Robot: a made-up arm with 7 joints.
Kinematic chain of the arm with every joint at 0, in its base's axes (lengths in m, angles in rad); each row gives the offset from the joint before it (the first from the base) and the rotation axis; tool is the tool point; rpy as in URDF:
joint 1: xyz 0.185 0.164 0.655 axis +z
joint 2: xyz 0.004 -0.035 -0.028 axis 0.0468 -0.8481 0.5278
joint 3: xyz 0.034 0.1 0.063 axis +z
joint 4: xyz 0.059 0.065 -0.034 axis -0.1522 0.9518 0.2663
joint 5: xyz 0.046 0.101 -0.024 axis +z
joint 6: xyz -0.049 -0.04 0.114 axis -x
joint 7: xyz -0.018 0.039 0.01 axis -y
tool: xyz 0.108 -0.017 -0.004 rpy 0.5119 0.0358 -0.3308
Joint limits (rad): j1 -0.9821..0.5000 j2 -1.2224..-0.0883 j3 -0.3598..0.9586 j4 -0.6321..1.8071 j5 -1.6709..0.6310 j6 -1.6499..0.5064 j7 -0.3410..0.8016
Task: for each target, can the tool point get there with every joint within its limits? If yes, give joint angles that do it. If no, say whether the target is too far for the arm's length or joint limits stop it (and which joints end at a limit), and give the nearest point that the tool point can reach.
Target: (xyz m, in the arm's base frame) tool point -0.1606 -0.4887 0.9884
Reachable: no: too far | nearest point 0.2983 -0.0944 0.6174 | short by 0.710 m
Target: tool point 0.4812 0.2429 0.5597
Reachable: yes | joints -0.3752 -0.3934 0.0158 1.1762 -0.2923 -0.8847 0.0782
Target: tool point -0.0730 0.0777 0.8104
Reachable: no: joint limits stop it (at a limit: joint 1, joint 2, joint 3, joint 4, joint 5, joint 7) | nearest point 0.0243 0.2114 0.7670 | short by 0.171 m
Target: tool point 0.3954 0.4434 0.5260
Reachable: yes | joints 0.2371 -0.4028 -0.1199 1.5647 0.2024 0.2470 0.7135
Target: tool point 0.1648 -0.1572 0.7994
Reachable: no: joint limits stop it (at a limit: joint 1, joint 3, joint 5, joint 7) | nearest point 0.3242 -0.0569 0.6869 | short by 0.219 m
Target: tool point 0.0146 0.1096 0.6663
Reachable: no: joint limits stop it (at a limit: joint 1, joint 2, joint 3, joint 4, joint 6, joint 7) | nearest point 0.0367 0.2136 0.7178 | short by 0.118 m
